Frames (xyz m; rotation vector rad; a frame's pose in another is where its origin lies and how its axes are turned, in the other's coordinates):
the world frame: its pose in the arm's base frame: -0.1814 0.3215 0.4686 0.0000 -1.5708 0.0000
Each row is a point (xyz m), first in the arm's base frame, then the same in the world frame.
Working: the arm's base frame: its pose in the world frame: -0.4686 -0.3215 -0.1814 0.0000 1.5708 0.0000

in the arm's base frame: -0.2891 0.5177 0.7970
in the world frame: 0.3284 0.1962 0.1077
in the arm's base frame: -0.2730 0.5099 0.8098
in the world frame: 0.3412 0.1884 0.0916
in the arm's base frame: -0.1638 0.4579 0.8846
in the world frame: 0.4160 0.1364 -0.0176
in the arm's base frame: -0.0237 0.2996 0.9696
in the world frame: 0.5010 -0.0219 -0.1577
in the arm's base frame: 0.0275 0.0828 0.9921
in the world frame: 0.5235 -0.2387 -0.2089
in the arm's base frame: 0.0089 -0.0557 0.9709
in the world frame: 0.5023 -0.3772 -0.1903
